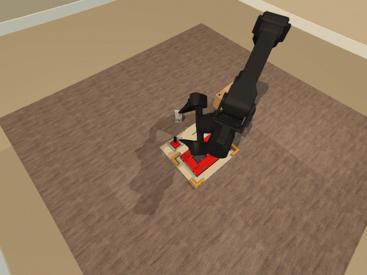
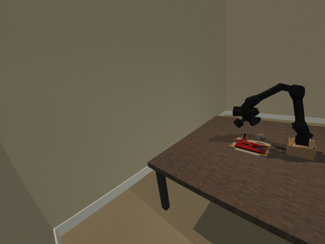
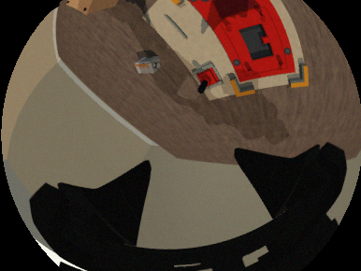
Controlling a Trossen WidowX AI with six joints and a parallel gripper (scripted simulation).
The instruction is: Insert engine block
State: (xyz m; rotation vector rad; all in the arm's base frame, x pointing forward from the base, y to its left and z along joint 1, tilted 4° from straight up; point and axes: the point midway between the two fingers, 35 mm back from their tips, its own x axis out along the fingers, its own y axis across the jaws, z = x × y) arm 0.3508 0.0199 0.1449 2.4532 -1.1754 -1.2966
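Right now my gripper tip is 120 mm past the engine block, 130 mm to the left of it and 170 mm above it.
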